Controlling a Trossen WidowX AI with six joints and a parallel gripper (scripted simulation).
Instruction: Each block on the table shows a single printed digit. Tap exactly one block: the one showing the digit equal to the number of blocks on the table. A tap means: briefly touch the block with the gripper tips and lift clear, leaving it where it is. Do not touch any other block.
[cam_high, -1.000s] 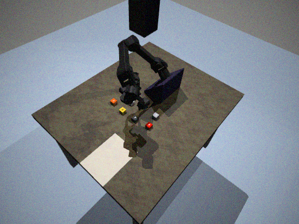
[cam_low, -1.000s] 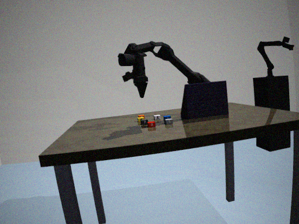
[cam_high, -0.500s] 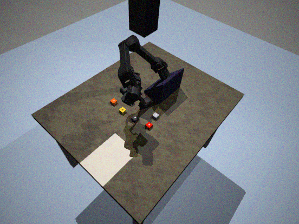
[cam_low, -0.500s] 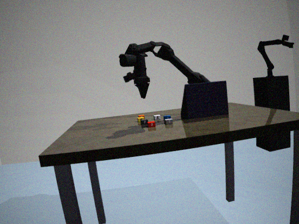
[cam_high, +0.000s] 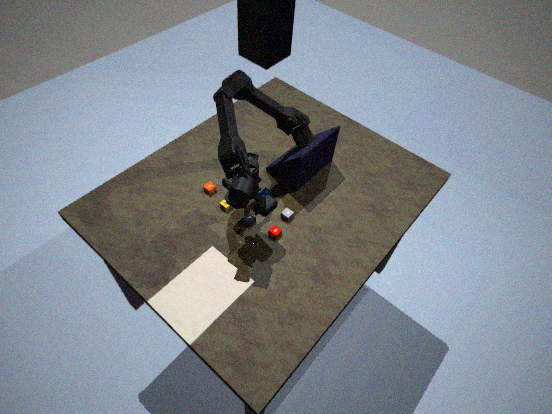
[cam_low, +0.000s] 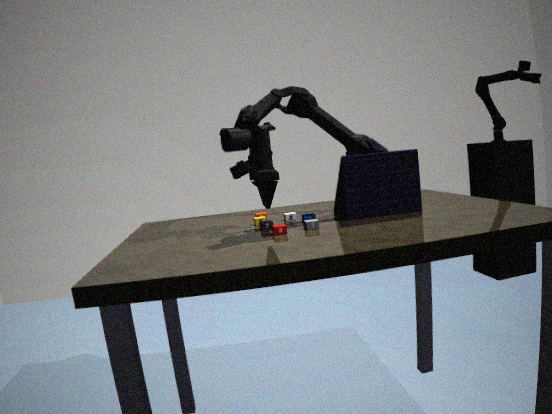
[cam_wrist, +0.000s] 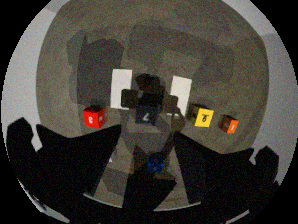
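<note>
Right now my gripper tip is 10 mm short of the black block and 50 mm above it. Also, from my gripper tip: yellow block: 10 mm ahead, 100 mm to the right, 50 mm below; then red block: 10 mm behind, 100 mm to the left, 50 mm below; then blue block: 120 mm behind, 30 mm to the right, 50 mm below.
</note>
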